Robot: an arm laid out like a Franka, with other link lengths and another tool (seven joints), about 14 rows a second.
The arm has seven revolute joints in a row. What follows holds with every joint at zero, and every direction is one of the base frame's.
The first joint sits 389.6 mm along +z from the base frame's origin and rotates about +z.
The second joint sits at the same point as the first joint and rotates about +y.
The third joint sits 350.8 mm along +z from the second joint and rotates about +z.
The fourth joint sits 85 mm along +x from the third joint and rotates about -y.
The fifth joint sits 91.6 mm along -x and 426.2 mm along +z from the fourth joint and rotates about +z.
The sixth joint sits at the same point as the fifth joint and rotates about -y.
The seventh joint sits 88 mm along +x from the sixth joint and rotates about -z.
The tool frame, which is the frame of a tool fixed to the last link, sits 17 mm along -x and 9 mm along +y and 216.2 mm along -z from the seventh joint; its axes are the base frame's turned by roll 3.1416, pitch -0.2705 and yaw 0.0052 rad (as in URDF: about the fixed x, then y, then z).
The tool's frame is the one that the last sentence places.
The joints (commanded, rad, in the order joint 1, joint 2, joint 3, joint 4, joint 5, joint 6, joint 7), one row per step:
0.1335, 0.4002, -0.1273, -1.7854, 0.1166, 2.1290, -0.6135
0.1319, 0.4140, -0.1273, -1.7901, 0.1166, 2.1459, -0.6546
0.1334, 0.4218, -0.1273, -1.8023, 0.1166, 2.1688, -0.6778
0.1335, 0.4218, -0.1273, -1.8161, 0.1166, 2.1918, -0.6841
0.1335, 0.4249, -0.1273, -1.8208, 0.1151, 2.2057, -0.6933
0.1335, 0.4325, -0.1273, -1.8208, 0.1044, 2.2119, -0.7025
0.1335, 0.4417, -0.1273, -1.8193, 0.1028, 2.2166, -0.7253
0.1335, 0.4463, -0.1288, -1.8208, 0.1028, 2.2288, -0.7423
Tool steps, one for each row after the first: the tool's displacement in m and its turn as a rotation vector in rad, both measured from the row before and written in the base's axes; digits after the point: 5 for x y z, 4 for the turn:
0.00054, -0.00243, -0.01047, -0.0006, -0.0004, 0.0384
-0.00071, -0.00024, -0.00947, -0.0013, -0.0040, 0.0231
-0.00056, -0.00080, -0.00489, -0.0012, -0.0094, 0.0047
0.00074, -0.00077, -0.00337, -0.0021, -0.0065, 0.0093
0.00036, -0.00180, -0.00473, -0.0094, 0.0012, 0.0157
0.00050, -0.00081, -0.00522, -0.0018, 0.0023, 0.0237
0.00150, -0.00160, -0.00297, -0.0012, -0.0067, 0.0152

